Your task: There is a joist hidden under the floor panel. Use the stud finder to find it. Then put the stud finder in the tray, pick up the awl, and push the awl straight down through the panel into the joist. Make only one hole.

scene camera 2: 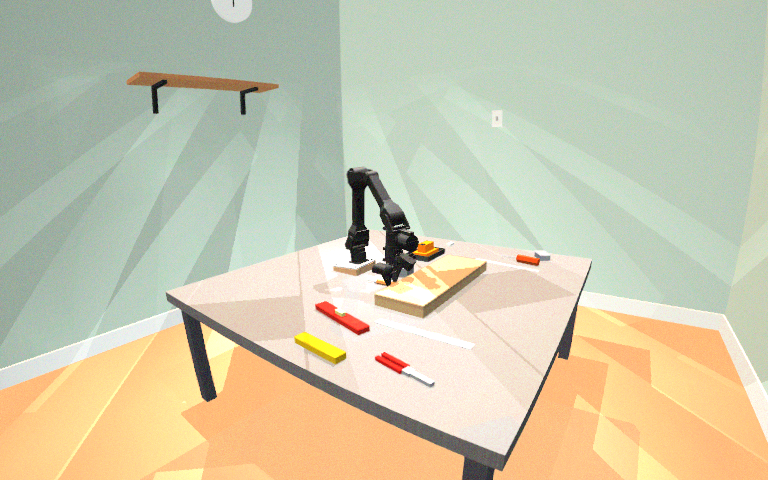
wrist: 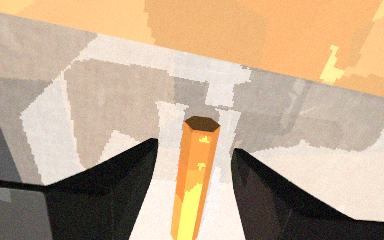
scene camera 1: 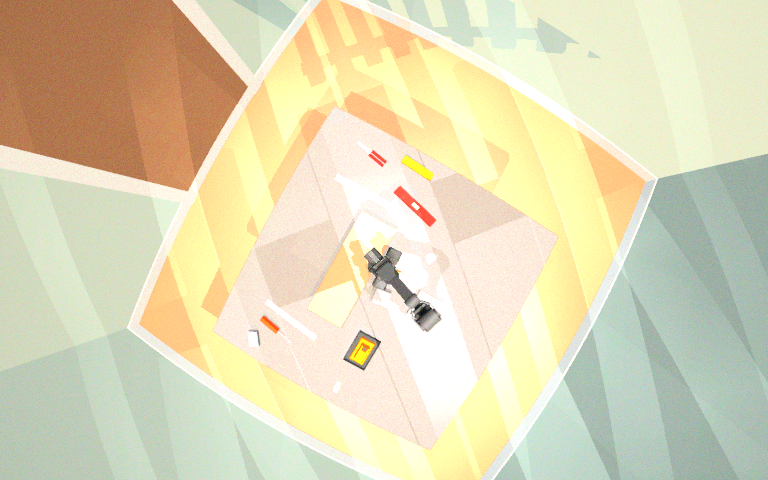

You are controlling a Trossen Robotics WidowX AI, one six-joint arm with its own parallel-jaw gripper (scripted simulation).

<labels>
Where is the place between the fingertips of the gripper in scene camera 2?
391, 285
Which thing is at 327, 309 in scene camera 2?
A red level.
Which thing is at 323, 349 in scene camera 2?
A yellow block.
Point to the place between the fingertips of the gripper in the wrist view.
195, 151
</labels>
